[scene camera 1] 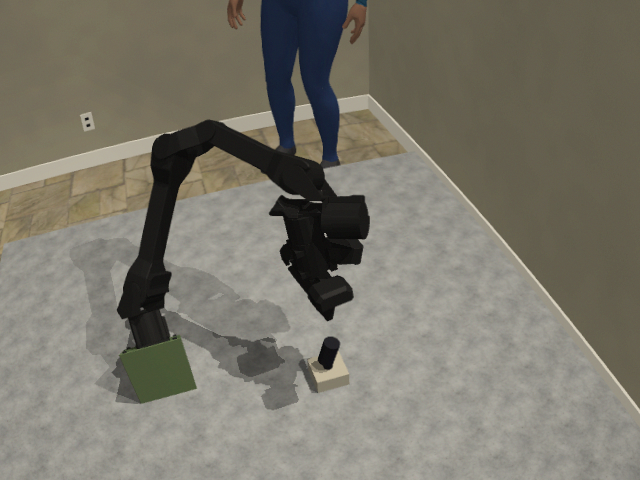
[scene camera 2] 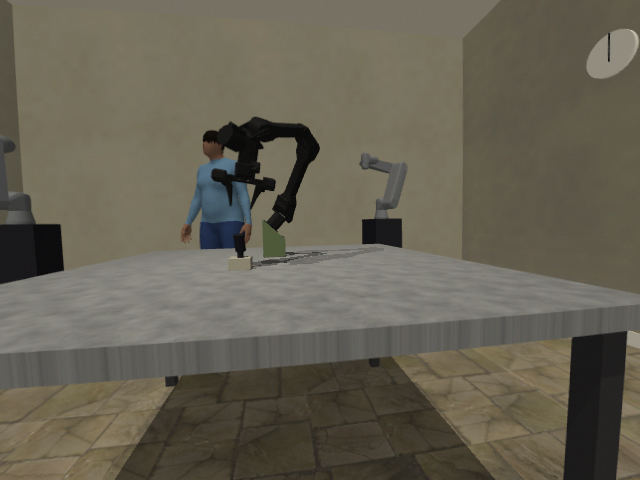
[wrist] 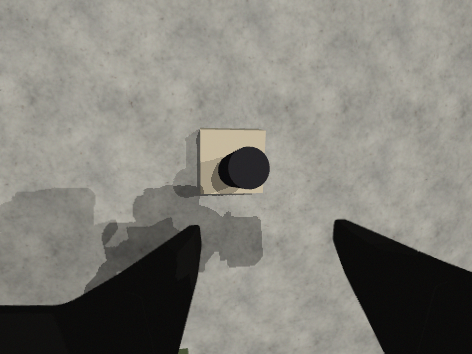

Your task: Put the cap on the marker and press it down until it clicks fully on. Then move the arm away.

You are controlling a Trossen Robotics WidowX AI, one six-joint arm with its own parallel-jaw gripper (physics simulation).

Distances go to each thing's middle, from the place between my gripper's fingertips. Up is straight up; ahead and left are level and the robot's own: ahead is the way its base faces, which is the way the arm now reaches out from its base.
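Labels:
My gripper: 10 mm short of the black cap (wrist: pixel 248 167), 10 mm left of it, 110 mm above it. Beige block (scene camera 1: pixel 338 376): 170 mm below my hand, 10 mm to the right of it. Going by their middles, black cap nearest to my gripper of the things named here.

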